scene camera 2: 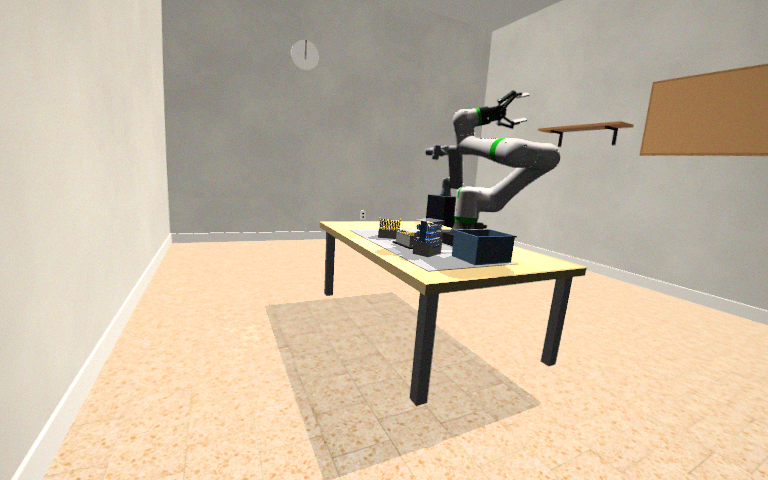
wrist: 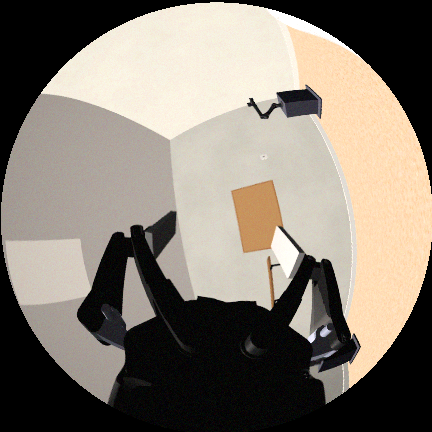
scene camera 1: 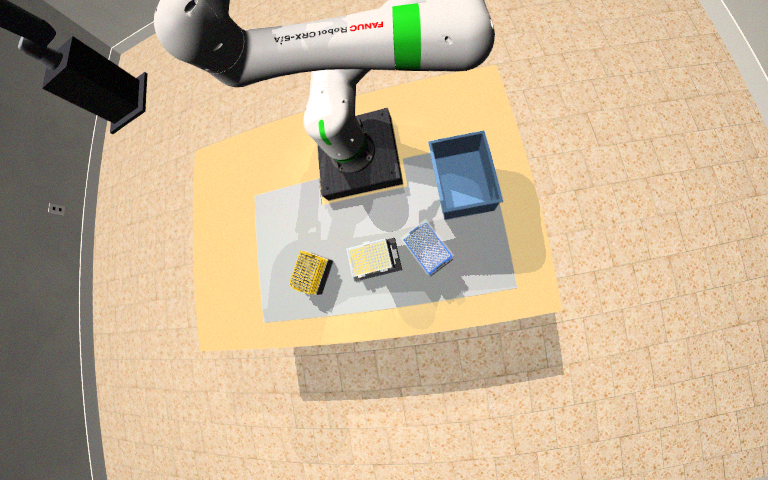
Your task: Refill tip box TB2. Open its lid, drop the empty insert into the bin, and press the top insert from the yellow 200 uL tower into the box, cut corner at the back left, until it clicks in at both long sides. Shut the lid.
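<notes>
My gripper (scene camera 2: pixel 525 107) (wrist: pixel 225 229) is open and empty, high above the table, its fingers pointing sideways toward the wall; it does not show in scene camera 1. The tip box (scene camera 1: pixel 370 259) (scene camera 2: pixel 406 238) stands mid-mat, with a yellow grid on top and a dark part at its right end in scene camera 1. Its label is unreadable, and I cannot tell how its clear lid stands. The yellow tower (scene camera 1: pixel 309 272) (scene camera 2: pixel 389 226) stands left of it in scene camera 1. The blue bin (scene camera 1: pixel 442 183) (scene camera 2: pixel 481 247) stands at the mat's right; its inner floor shows partly.
A blue tower (scene camera 1: pixel 428 249) (scene camera 2: pixel 429 236) stands between the tip box and the bin, close to the box. The grey mat (scene camera 1: pixel 283 212) lies on the yellow table (scene camera 1: pixel 226 186) (scene camera 2: pixel 543 264). My arm's black base plate (scene camera 1: pixel 362 189) is behind the mat. A wall shelf (scene camera 2: pixel 586 127) is beyond my gripper.
</notes>
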